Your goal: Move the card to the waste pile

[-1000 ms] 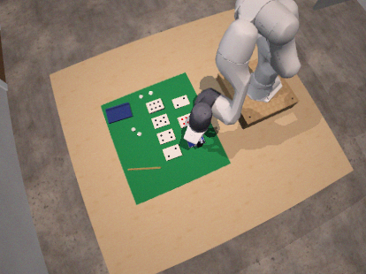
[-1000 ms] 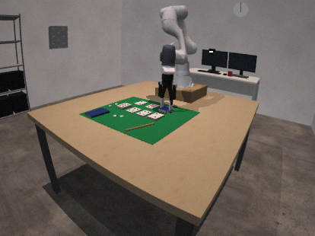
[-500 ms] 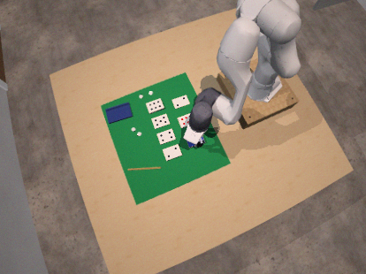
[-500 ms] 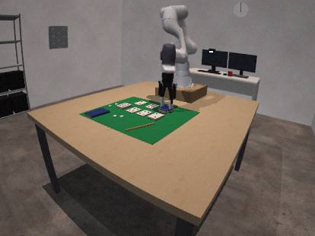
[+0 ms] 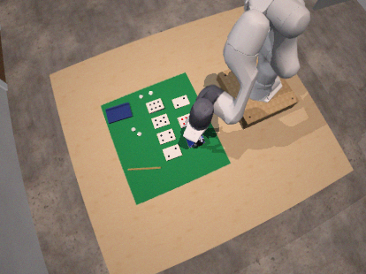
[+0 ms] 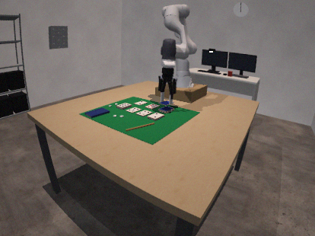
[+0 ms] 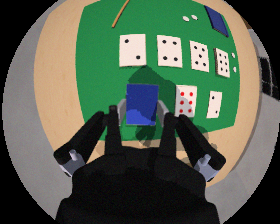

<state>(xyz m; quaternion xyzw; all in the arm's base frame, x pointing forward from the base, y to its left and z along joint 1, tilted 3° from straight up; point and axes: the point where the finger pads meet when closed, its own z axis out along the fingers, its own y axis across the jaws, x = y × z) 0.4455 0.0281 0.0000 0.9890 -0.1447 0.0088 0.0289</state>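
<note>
My gripper is now 70 mm past the face-up card, 230 mm to the left of it and 80 mm above it. Round my hand: wooden stick: 310 mm ahead, 20 mm to the right, 80 mm below; then green mat: 120 mm ahead, 130 mm to the right, 100 mm below.
</note>
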